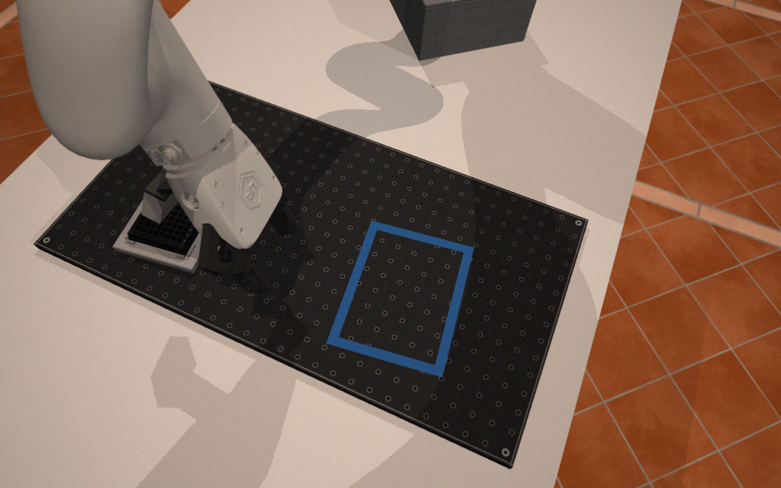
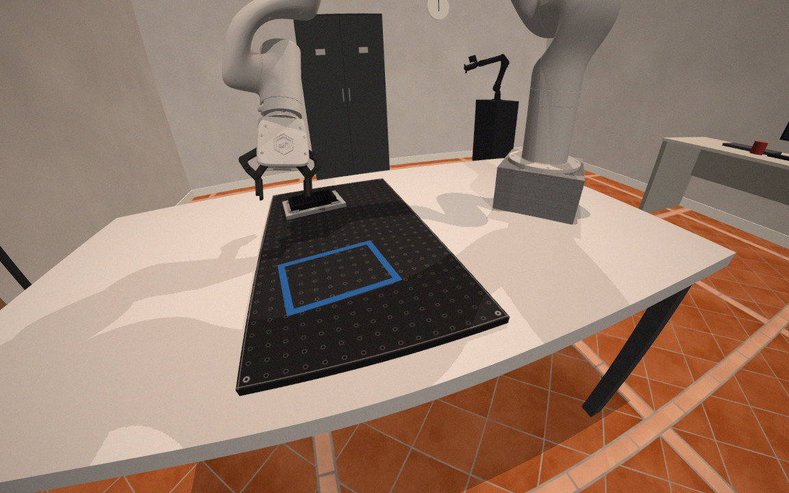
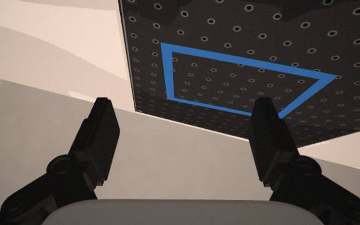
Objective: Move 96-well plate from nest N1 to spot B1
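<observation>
My gripper is now 19 cm to the left of the black 96-well plate, 9 cm above it and 7 cm past it. The rest, counted from my hand: grey plate nest N1: 19 cm to the right, 11 cm below, 7 cm behind.
</observation>
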